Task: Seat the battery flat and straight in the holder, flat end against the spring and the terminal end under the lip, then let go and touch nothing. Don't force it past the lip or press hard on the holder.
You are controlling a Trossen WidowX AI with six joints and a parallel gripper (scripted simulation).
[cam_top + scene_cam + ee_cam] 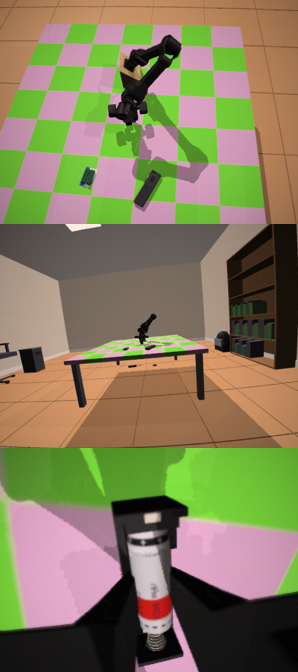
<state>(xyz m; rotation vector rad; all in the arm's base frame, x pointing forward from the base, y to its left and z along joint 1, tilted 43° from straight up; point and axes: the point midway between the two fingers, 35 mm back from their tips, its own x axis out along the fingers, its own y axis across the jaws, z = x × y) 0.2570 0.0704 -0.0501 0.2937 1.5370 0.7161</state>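
My gripper tip is now 10 mm below the battery. From my gripper tip the other things lie so: black remote: 350 mm ahead, 130 mm to the left, 10 mm above.
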